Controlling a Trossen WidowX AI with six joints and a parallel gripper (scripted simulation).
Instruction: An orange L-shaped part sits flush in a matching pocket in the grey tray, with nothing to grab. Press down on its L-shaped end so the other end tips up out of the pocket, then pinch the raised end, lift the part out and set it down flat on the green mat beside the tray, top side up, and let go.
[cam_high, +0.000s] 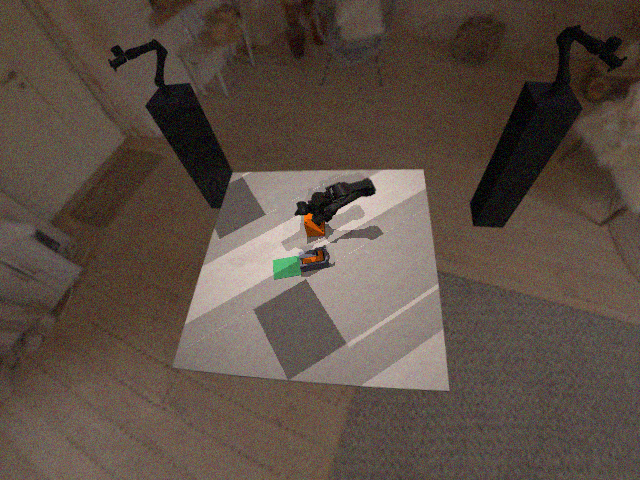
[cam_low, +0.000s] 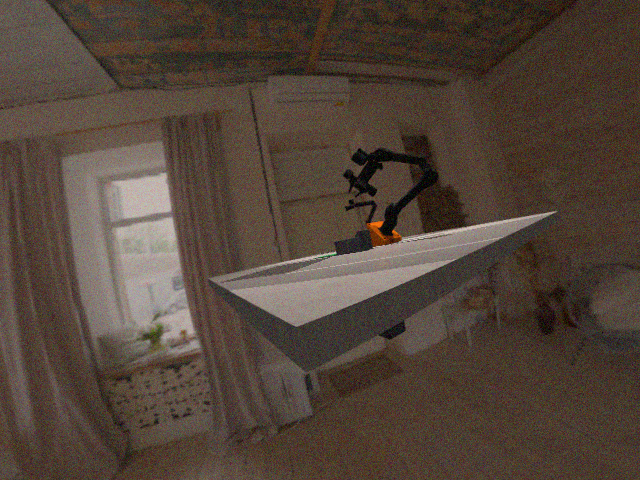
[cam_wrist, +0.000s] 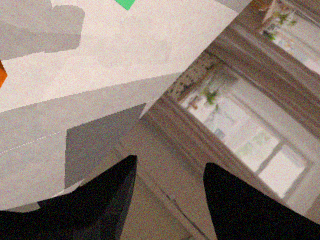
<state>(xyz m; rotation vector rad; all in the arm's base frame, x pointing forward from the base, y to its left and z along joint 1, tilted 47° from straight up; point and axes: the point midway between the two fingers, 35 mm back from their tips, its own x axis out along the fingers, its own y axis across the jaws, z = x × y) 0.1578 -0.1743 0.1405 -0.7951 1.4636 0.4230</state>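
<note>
My gripper tip is now 100 mm short of the orange L-shaped part, 80 mm to the right of it and 240 mm above it. Also, from my gripper tip: green mat 150 mm ahead, 80 mm to the right, 300 mm below.
</note>
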